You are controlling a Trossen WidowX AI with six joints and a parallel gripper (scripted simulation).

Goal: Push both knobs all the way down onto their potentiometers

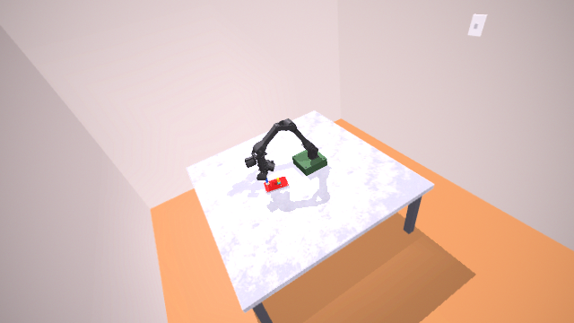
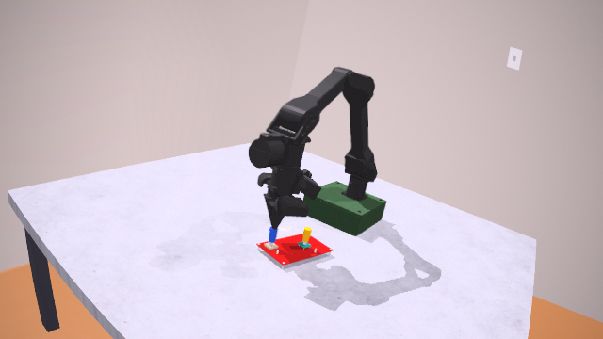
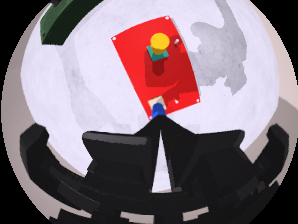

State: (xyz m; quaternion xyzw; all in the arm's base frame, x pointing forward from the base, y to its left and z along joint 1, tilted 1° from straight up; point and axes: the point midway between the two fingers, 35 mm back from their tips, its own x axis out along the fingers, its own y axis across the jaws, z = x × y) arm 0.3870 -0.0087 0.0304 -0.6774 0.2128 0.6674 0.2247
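Now: the blue knob 20 mm below my gripper tip. The rest, counted from my gripper tip: orange knob (70 mm behind, 50 mm to the left, 20 mm below).
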